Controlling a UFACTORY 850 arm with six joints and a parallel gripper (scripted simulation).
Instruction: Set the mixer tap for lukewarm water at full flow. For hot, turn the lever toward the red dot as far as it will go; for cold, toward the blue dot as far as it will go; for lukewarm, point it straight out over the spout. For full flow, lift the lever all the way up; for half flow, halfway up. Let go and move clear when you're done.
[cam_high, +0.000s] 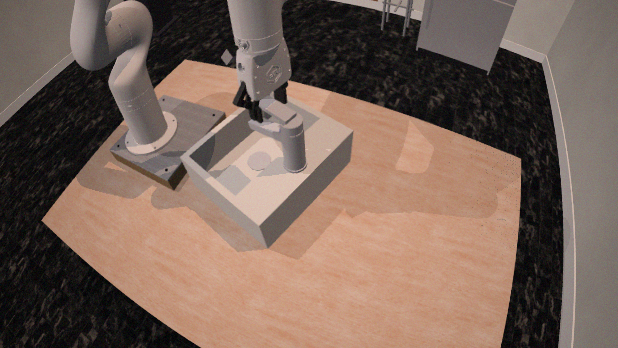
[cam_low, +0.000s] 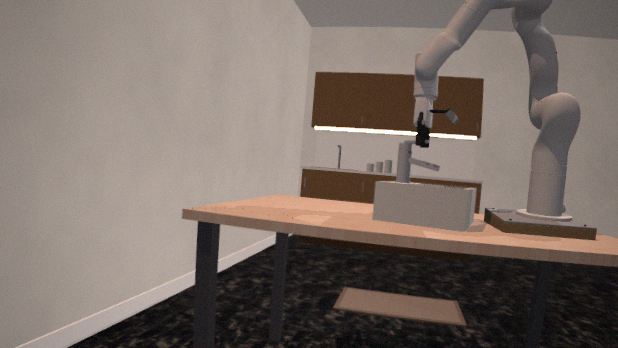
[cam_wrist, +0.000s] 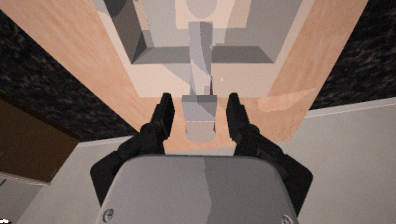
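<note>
Now: the flat lever 2 cm ahead of my hand and 1 cm to the right of it. The rest, counted from my hand: grey mixer tap: 4 cm ahead, 2 cm to the right, 5 cm below; then grey sink basin: 5 cm behind, 2 cm to the left, 23 cm below.
</note>
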